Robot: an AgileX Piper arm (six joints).
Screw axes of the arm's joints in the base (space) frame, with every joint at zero. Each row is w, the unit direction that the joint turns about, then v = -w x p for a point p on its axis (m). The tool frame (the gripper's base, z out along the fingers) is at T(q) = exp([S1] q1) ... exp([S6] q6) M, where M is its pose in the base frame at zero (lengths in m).
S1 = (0, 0, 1, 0.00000, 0.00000, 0.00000)
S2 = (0, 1, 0, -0.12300, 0.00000, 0.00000)
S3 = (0, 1, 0, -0.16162, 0.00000, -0.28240)
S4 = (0.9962, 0, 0.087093, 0.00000, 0.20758, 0.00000)
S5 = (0, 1, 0, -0.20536, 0.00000, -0.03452)
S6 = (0.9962, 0, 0.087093, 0.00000, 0.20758, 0.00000)
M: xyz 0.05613 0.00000 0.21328 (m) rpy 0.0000 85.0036 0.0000 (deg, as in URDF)
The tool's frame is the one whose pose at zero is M.
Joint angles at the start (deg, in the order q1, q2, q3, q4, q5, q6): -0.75 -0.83 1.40 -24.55 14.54 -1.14
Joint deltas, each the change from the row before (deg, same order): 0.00 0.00 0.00 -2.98 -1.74 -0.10; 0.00 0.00 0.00 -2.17 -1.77 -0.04; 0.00 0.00 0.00 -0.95 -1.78 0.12; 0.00 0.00 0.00 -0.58 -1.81 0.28; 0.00 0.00 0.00 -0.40 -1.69 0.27; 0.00 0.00 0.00 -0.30 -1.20 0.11; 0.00 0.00 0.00 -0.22 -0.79 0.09; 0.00 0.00 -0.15 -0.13 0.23 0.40
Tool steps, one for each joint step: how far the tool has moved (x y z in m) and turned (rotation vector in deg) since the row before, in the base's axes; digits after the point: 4 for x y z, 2 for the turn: 0.0004 0.0002 0.0029 -3.15 -1.51 0.55; 0.0004 0.0007 0.0028 -2.29 -1.52 0.68; 0.0003 0.0012 0.0026 -0.92 -1.54 0.81; 0.0002 0.0013 0.0025 -0.39 -1.57 0.87; 0.0001 0.0013 0.0023 -0.22 -1.46 0.84; 0.0001 0.0010 0.0016 -0.25 -1.02 0.61; 0.0000 0.0006 0.0011 -0.17 -0.67 0.40; -0.0001 -0.0002 0.0006 0.28 0.03 -0.12
